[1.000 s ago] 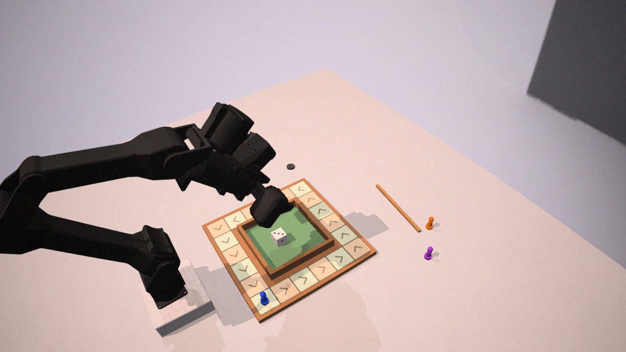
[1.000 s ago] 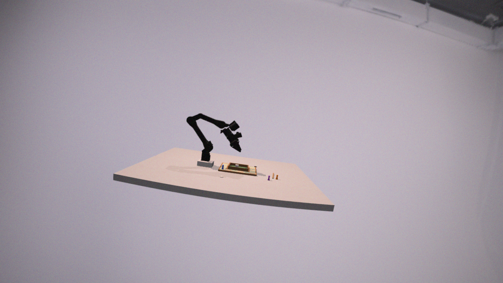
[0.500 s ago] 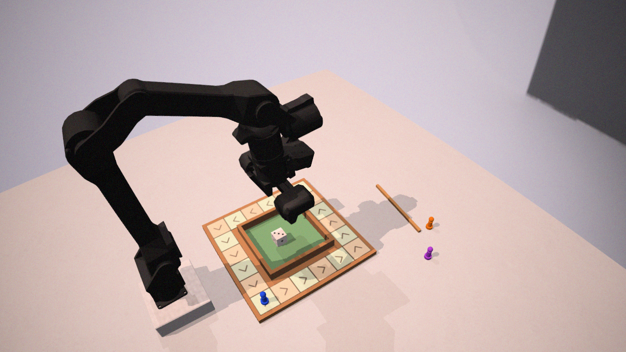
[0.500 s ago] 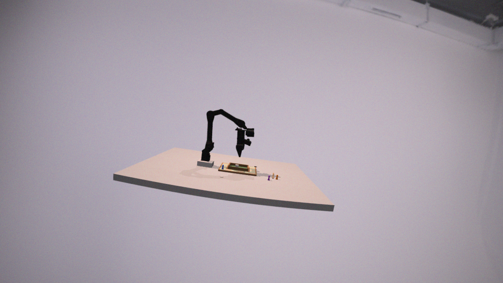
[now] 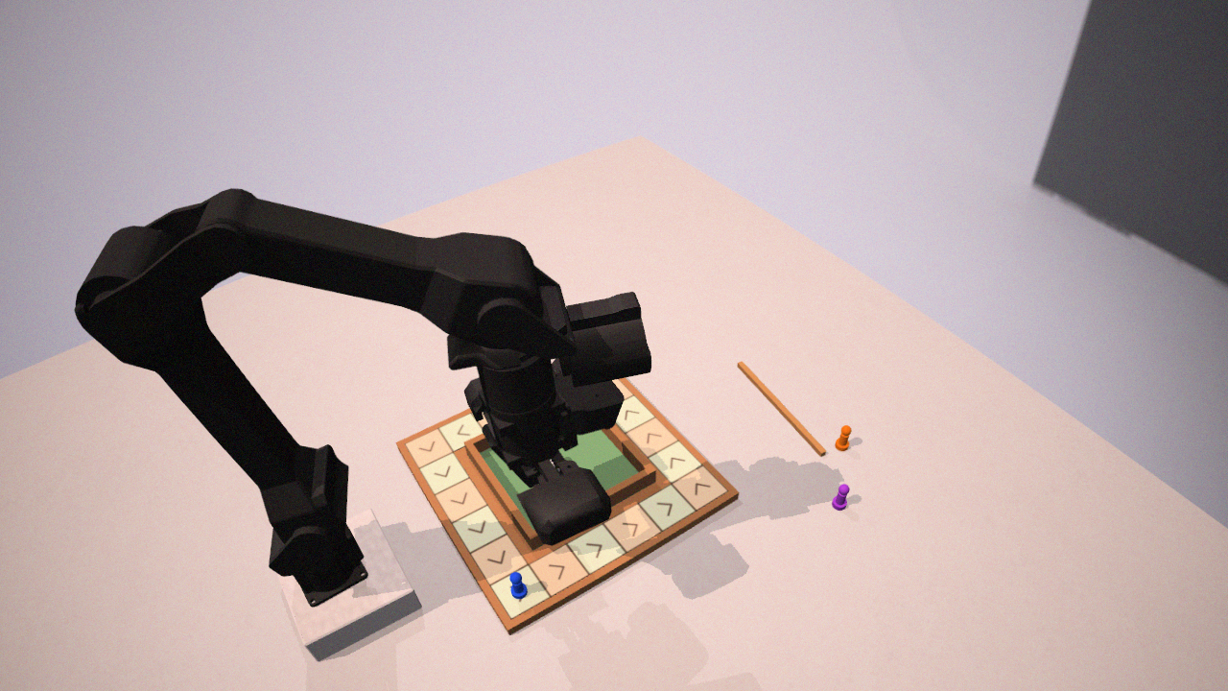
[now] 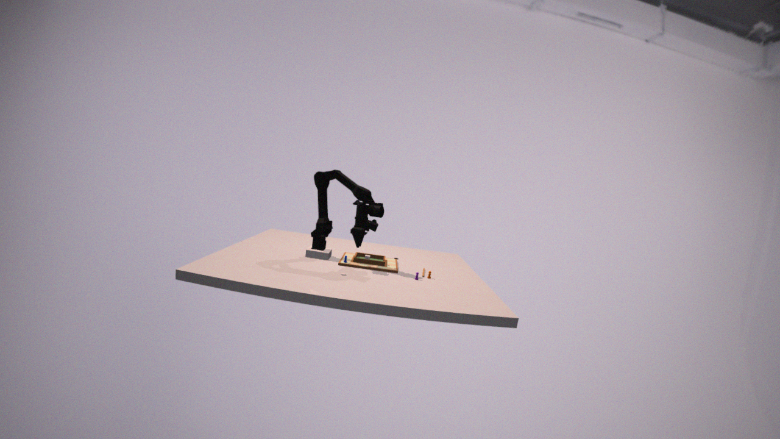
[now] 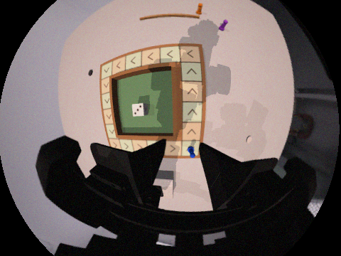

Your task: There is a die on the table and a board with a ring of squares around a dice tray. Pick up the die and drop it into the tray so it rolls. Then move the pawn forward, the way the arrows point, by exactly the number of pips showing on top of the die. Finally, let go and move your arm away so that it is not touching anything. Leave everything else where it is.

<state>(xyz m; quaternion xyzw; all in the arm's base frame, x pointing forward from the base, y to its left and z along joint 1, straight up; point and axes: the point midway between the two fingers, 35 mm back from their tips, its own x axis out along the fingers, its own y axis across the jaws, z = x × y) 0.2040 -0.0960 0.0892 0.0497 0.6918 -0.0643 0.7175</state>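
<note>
The blue pawn is 60 mm below my gripper tip, 60 mm behind it and 20 mm to the right of it. The rest, counted from my gripper tip: white die 80 mm to the left, 60 mm below, 50 mm ahead; thin wooden stick 330 mm ahead, 90 mm below; purple pawn 280 mm ahead, 150 mm to the right, 80 mm below.
</note>
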